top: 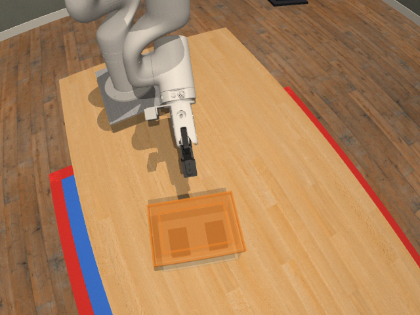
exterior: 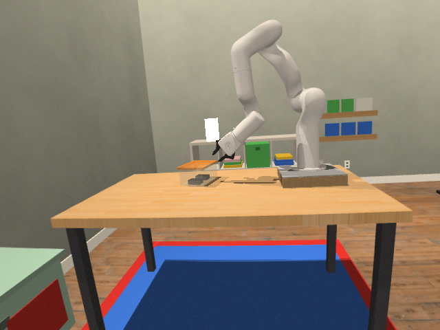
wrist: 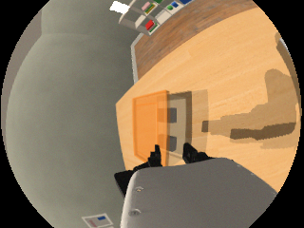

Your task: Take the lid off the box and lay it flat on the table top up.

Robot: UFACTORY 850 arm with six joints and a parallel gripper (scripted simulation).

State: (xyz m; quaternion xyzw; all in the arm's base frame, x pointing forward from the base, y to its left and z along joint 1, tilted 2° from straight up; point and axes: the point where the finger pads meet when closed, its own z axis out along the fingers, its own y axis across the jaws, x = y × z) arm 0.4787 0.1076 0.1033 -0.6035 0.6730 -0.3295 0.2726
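Right now my hand is 130 mm short of the orange lid, 50 mm above it and 30 mm to the left of it. Also, from my hand: clear box 130 mm ahead, 100 mm below, 30 mm to the right.
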